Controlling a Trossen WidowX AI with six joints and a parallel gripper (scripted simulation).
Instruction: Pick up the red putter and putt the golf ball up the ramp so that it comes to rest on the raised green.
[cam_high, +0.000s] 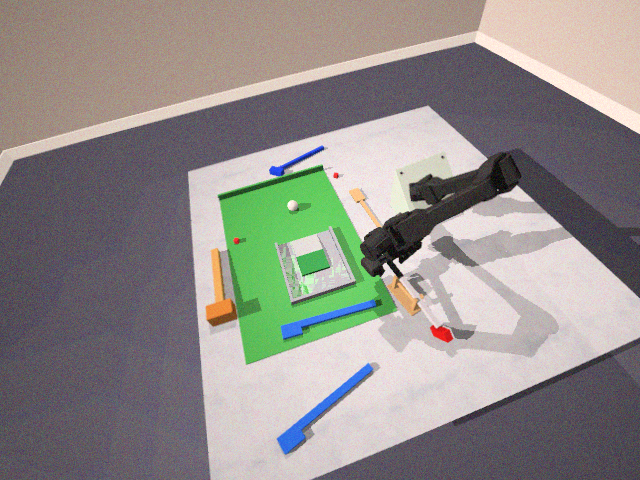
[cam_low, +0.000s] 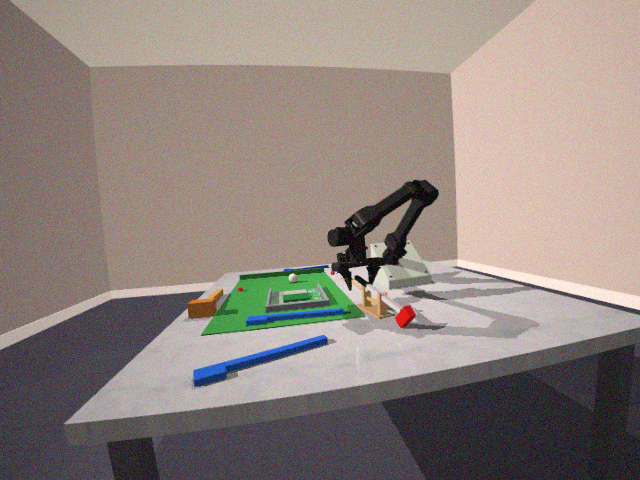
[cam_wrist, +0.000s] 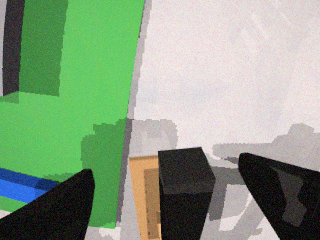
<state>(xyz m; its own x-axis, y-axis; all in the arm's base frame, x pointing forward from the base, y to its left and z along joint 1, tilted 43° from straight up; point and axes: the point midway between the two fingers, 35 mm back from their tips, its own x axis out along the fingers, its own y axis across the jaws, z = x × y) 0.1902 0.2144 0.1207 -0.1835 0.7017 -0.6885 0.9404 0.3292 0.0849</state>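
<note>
Now: gripper tip 20 mm past the wooden putter stand, 80 mm to the right of it and 20 mm above it. Also, from my gripper tip: white golf ball: 250 mm ahead, 410 mm to the right, 30 mm below.
</note>
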